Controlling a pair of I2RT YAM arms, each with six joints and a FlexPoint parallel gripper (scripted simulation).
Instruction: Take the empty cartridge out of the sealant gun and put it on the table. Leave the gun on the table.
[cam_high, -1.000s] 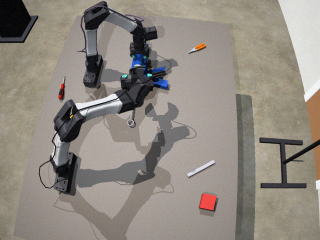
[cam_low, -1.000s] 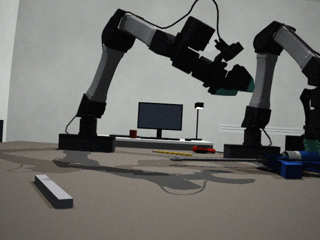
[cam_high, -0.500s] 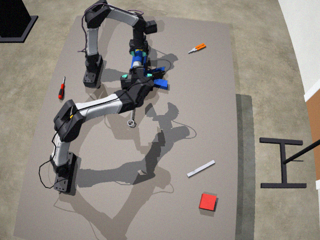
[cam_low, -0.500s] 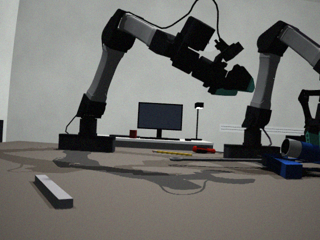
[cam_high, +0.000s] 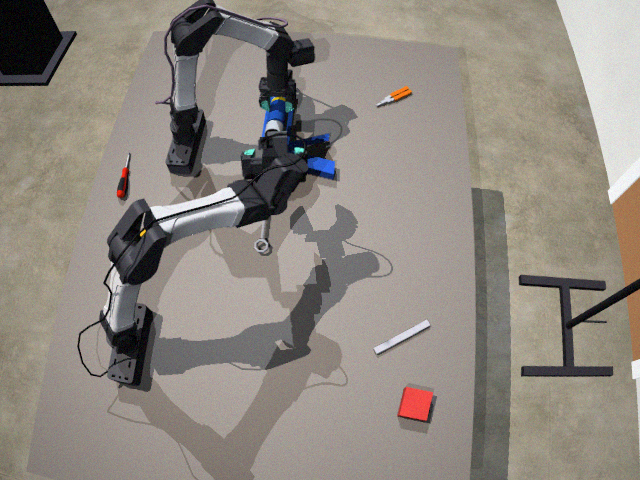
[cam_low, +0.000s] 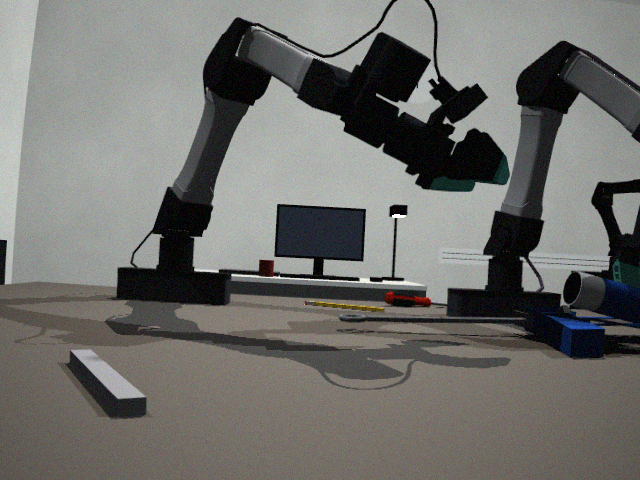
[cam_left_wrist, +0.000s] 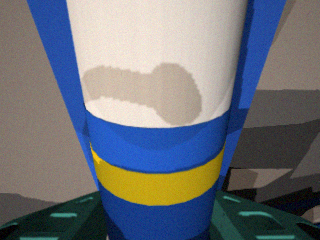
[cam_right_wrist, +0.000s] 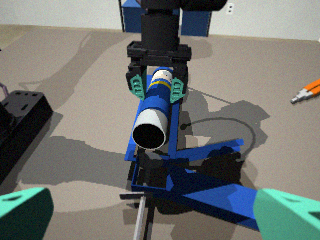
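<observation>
Right now my left hand is 15 cm to the left of the blue sealant gun, 4 cm short of it and 3 cm above it. The rest, counted from my left hand: white-and-blue cartridge (2 cm to the left, 1 cm below); pencil (41 cm to the right, 30 cm behind, 5 cm below); red screwdriver (42 cm behind, 24 cm to the right, 4 cm below).
</observation>
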